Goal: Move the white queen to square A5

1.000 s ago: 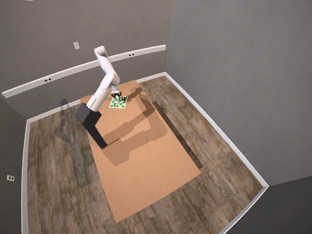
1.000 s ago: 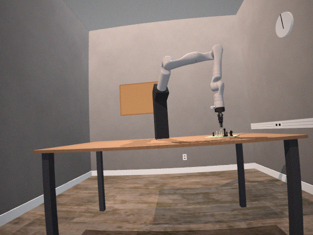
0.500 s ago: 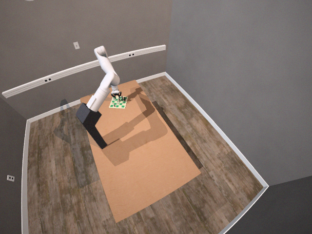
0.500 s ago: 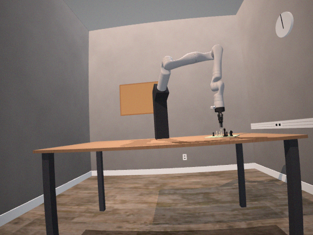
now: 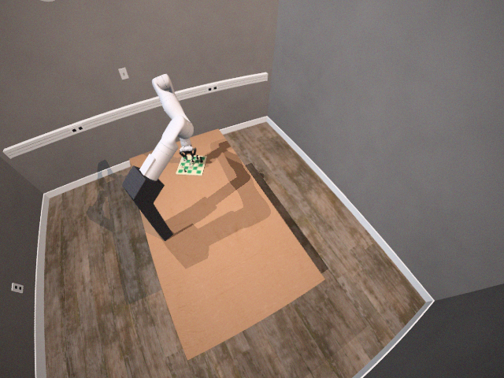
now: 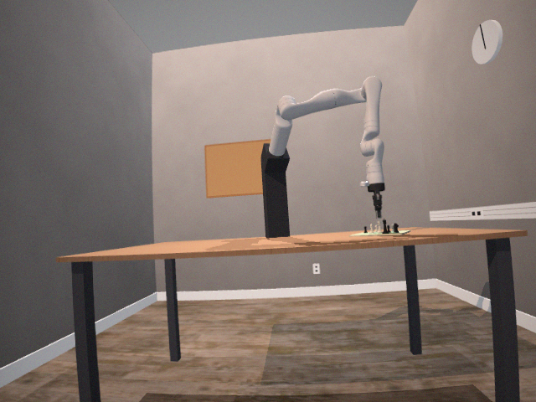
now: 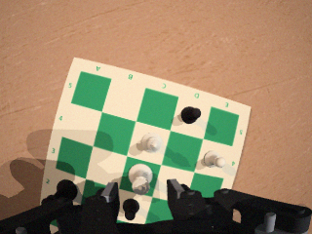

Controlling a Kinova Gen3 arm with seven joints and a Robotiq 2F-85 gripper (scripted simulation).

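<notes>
My gripper is now 50 mm above the white queen. The rest, counted from my hand: cream chessboard 80 mm below.
</notes>
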